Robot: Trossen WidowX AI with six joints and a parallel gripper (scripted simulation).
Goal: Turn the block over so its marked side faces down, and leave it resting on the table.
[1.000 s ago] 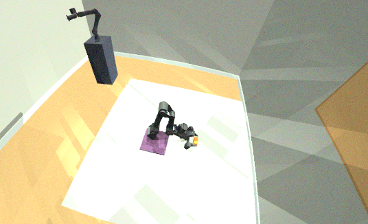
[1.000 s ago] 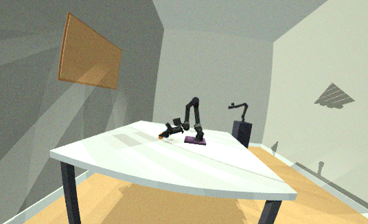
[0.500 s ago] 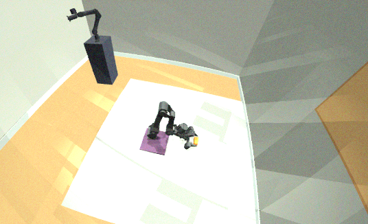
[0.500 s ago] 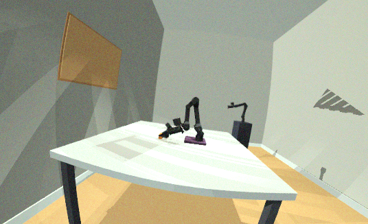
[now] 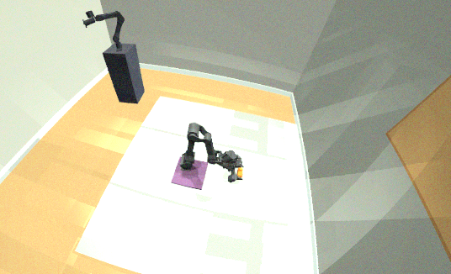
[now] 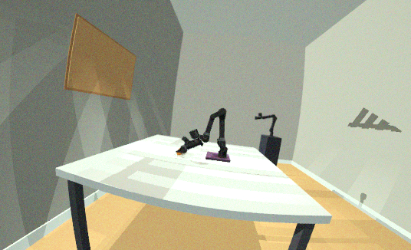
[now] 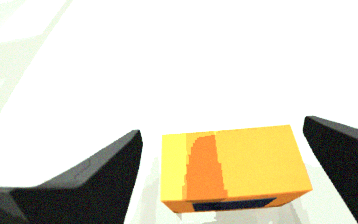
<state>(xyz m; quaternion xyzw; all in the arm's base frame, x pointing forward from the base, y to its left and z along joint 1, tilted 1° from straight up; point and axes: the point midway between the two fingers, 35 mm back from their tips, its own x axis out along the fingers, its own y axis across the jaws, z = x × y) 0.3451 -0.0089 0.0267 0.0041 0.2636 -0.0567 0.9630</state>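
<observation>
My gripper tip is 3 cm past the orange block and 1 cm above it.
</observation>
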